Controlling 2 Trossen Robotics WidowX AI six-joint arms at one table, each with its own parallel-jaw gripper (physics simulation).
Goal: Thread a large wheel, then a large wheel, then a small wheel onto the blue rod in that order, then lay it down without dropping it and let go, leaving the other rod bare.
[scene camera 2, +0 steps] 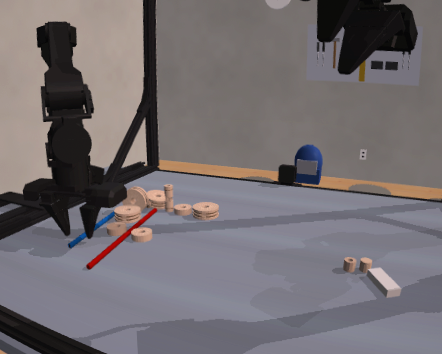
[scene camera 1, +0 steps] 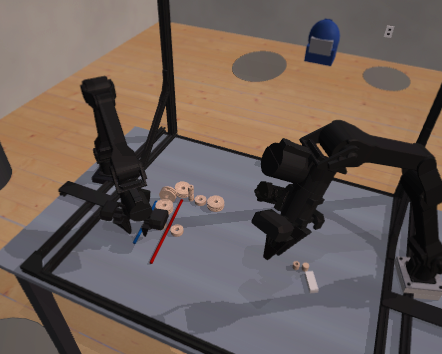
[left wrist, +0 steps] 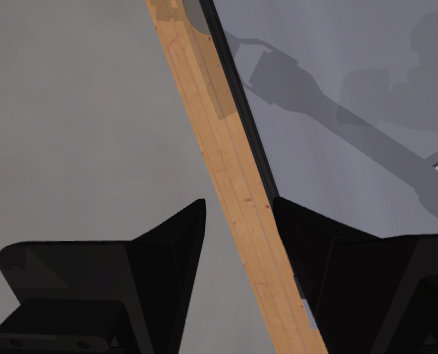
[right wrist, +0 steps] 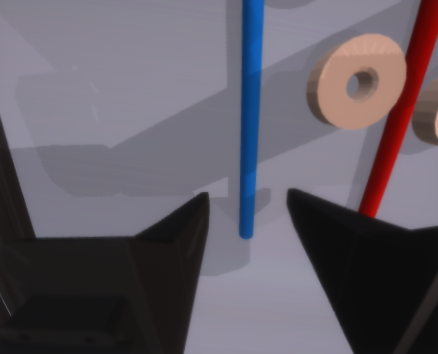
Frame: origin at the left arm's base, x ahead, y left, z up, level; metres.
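Seen in the pictures: left gripper, fingertip midpoint: [scene camera 2: 334,58] [scene camera 1: 271,256] [left wrist: 239,205]; right gripper, fingertip midpoint: [scene camera 2: 78,236] [scene camera 1: 138,234] [right wrist: 247,197]; left arm's base at its link origin: [scene camera 1: 420,272].
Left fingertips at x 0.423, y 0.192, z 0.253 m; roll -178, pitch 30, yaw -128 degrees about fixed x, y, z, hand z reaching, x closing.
Observation:
Pixels of each thing's top centre, then the offset from my left fingertips to it.
- blue rod at its top centre: [right wrist: 252,82] [scene camera 2: 96,224] [scene camera 1: 145,220] dx +0.360, dy -0.316, dz -0.289 m
- red rod at its top centre: [right wrist: 408,110] [scene camera 2: 127,231] [scene camera 1: 167,228] dx +0.286, dy -0.293, dz -0.289 m
- large wheel at its top centre: [scene camera 2: 134,187] [scene camera 1: 167,188] dx +0.310, dy -0.419, dz -0.243 m
- small wheel at its top centre: [right wrist: 361,85] [scene camera 2: 116,225] dx +0.313, dy -0.308, dz -0.285 m
- upright wooden peg at its top centre: [scene camera 2: 168,185] [scene camera 1: 190,186] dx +0.237, dy -0.434, dz -0.240 m
- white block at its top centre: [scene camera 2: 383,278] [scene camera 1: 311,280] dx -0.138, dy -0.156, dz -0.286 m
The blue rod [scene camera 1: 137,237] [scene camera 2: 77,240] [right wrist: 251,125] lies bare on the table, left of the red rod [scene camera 1: 165,235] [scene camera 2: 107,252] [right wrist: 395,135], also bare. My right gripper [scene camera 1: 136,232] [scene camera 2: 79,235] [right wrist: 247,197] is open and empty, low over the blue rod's near end, its fingertips on either side of it in the wrist view. Large wheels [scene camera 1: 215,203] [scene camera 2: 205,210] lie behind the rods; one large wheel [scene camera 2: 135,198] stands on edge. A small wheel [scene camera 2: 116,229] [right wrist: 335,95] lies between the rods, another [scene camera 1: 177,230] [scene camera 2: 142,234] right of the red rod. My left gripper [scene camera 2: 335,56] [left wrist: 239,205] is open and empty, high at the right.
An upright wooden peg [scene camera 1: 190,192] [scene camera 2: 169,198] stands among the wheels. Two small wooden cylinders [scene camera 1: 296,265] [scene camera 2: 349,265] and a white block [scene camera 1: 311,281] [scene camera 2: 383,282] are at the right. A black frame bar [scene camera 1: 125,312] runs along the table's front edge.

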